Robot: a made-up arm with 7 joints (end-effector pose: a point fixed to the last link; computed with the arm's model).
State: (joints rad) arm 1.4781 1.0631 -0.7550 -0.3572 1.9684 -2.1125 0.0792
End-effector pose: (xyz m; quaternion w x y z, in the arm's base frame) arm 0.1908 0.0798 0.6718 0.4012 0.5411 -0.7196 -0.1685
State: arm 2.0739 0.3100 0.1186 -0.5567 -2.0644 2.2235 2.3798
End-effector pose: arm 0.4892 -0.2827 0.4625 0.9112 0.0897 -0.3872 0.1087
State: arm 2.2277 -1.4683 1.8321 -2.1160 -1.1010 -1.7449 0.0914
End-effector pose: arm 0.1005 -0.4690 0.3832 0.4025 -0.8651 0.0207 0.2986
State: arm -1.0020 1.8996 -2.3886 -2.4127 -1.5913 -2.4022 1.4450
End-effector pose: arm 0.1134 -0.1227 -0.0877 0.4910 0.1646 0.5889 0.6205
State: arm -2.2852 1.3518 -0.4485 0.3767 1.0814 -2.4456 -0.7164
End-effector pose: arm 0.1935 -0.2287 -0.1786 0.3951 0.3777 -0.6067 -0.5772
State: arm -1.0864 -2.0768 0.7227 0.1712 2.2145 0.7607 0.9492
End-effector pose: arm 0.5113 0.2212 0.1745 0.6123 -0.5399 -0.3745 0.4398
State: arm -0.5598 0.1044 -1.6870 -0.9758 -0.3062 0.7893 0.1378
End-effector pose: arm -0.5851 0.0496 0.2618 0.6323 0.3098 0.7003 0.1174
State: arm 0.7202 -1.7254 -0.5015 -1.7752 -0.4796 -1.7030 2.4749
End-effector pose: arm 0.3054 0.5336 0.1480 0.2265 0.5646 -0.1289 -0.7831
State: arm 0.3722 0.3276 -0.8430 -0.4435 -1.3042 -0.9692 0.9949
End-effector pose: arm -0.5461 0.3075 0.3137 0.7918 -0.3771 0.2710 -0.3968
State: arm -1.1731 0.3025 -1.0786 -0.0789 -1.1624 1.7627 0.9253
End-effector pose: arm -0.3705 0.3323 -0.4524 0.7534 0.2754 0.1098 -0.5870
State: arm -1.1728 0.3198 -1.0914 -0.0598 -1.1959 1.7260 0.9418
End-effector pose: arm -0.3716 0.3220 -0.4593 0.7535 0.2560 0.0960 -0.5978
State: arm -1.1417 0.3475 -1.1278 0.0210 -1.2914 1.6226 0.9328
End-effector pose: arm -0.3741 0.2840 -0.4770 0.7782 0.2153 0.0547 -0.5874
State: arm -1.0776 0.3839 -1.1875 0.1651 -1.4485 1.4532 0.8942
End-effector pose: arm -0.3624 0.2186 -0.4960 0.8189 0.1626 -0.0158 -0.5503
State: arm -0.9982 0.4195 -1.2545 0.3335 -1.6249 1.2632 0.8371
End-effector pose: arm -0.3231 0.1528 -0.5045 0.8518 0.1217 -0.0982 -0.5001
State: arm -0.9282 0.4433 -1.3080 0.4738 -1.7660 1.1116 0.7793
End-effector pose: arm -0.2722 0.1128 -0.5033 0.8672 0.1040 -0.1657 -0.4579
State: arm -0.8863 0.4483 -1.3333 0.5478 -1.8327 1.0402 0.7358
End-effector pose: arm -0.2386 0.0997 -0.5010 0.8745 0.1036 -0.1993 -0.4299
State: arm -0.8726 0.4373 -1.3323 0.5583 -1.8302 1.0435 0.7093
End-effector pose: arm -0.2297 0.1015 -0.5024 0.8822 0.1114 -0.2020 -0.4105
